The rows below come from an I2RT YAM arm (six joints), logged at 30 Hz.
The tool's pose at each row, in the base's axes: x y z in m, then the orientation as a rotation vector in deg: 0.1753, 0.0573, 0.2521, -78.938, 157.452, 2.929; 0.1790, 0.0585, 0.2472, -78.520, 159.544, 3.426; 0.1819, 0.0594, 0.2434, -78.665, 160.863, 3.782; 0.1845, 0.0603, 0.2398, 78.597, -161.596, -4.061; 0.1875, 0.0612, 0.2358, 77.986, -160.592, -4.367; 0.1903, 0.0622, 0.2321, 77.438, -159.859, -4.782; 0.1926, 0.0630, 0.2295, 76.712, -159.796, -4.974; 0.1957, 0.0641, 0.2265, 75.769, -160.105, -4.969
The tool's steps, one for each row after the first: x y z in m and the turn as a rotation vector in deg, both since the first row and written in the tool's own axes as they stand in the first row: -0.0028, -0.0022, 0.0051, -0.998, 1.381, 0.882; -0.0050, -0.0040, 0.0091, -1.740, 2.407, 1.200; -0.0070, -0.0056, 0.0129, -2.397, 3.360, 1.469; -0.0092, -0.0074, 0.0170, -3.106, 4.303, 1.566; -0.0114, -0.0091, 0.0209, -3.752, 4.970, 1.702; -0.0132, -0.0104, 0.0237, -4.018, 5.239, 2.116; -0.0157, -0.0123, 0.0269, -4.050, 5.353, 2.754
